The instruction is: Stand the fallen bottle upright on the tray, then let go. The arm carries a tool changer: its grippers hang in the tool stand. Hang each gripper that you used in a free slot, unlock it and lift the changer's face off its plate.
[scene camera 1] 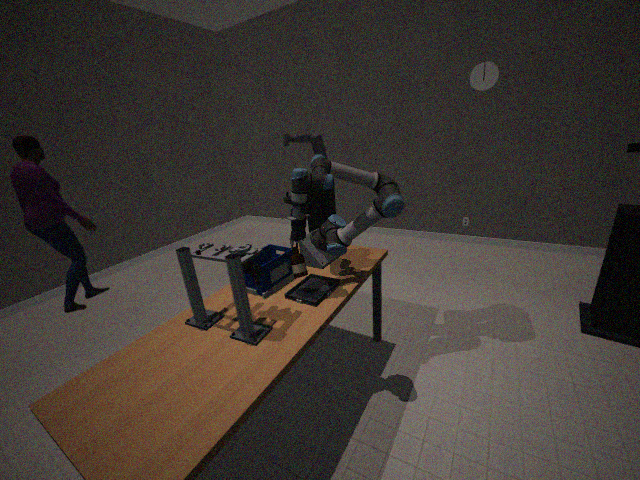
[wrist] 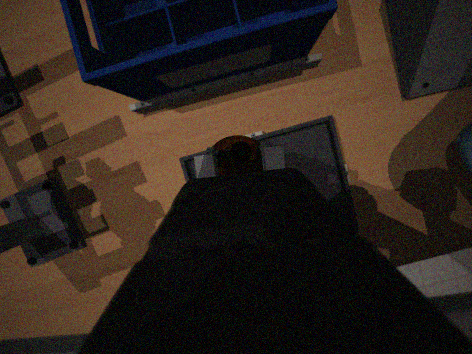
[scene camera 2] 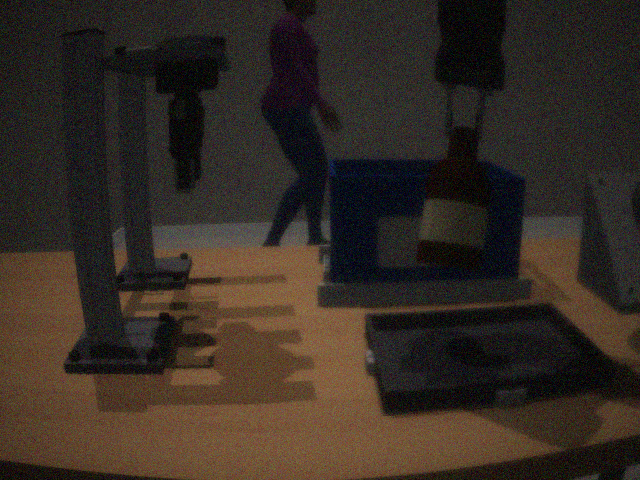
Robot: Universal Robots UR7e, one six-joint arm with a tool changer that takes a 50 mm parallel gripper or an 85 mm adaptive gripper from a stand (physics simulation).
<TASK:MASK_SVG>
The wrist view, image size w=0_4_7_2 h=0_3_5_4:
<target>brown bottle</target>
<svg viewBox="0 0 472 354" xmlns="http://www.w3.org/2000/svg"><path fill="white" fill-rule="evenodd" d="M212 146L216 148L216 151L221 150L222 152L221 167L218 167L219 176L263 171L263 162L259 161L256 147L260 146L261 143L251 137L243 135L228 136Z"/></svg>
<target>gripper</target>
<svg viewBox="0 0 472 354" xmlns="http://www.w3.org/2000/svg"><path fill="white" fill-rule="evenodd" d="M90 333L0 340L0 354L77 354ZM428 297L472 342L472 292ZM360 236L348 225L348 220L318 192L316 186L304 174L295 168L286 168L284 146L281 144L273 145L267 140L261 141L261 145L256 147L257 157L260 162L263 162L263 171L219 176L218 167L221 167L222 163L221 150L216 151L215 147L208 147L203 154L196 154L194 162L197 179L189 180L183 185L175 197L170 210L148 242L149 248L141 261Z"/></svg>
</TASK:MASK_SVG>
